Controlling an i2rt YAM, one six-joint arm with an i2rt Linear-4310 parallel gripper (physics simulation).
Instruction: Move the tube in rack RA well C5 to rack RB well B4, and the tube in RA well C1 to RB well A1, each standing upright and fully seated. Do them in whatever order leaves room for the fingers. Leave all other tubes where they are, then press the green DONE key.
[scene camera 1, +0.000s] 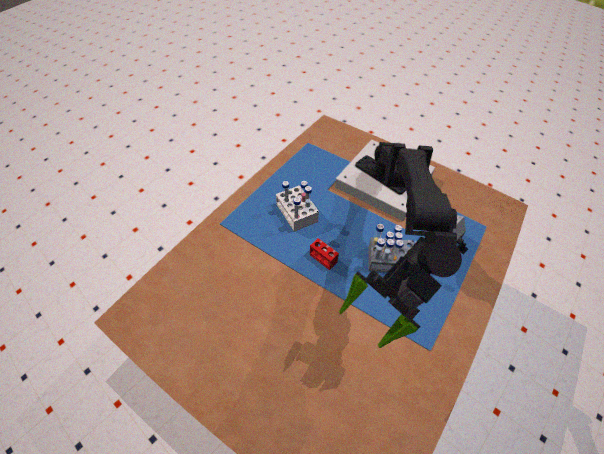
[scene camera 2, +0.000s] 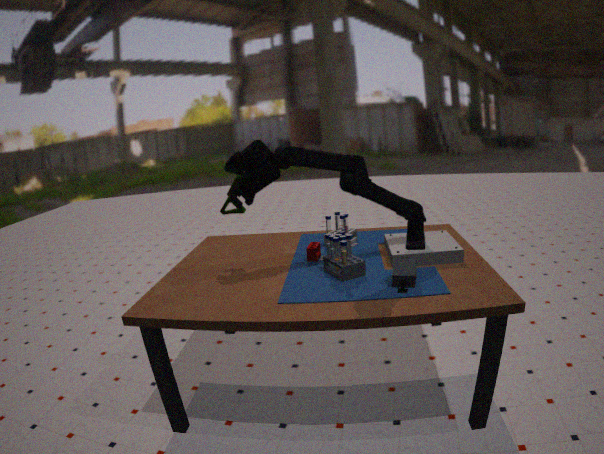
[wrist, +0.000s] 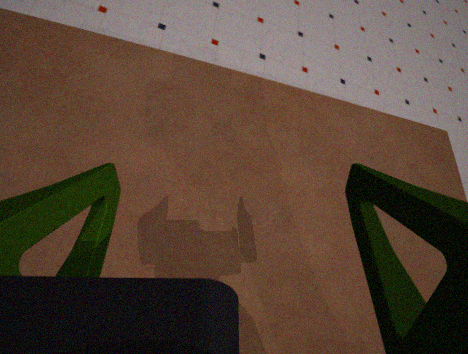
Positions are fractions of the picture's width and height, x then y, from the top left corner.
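Note:
Open and holding nothing, the gripper (scene camera 1: 0.60, 0.73) is visible in the wrist view as well (wrist: 0.50, 0.50). The scene also has a blue mat (scene camera 1: 0.57, 0.50), which scene camera 2 shows too (scene camera 2: 0.51, 0.62), and a grey box with green button (scene camera 2: 0.67, 0.59).

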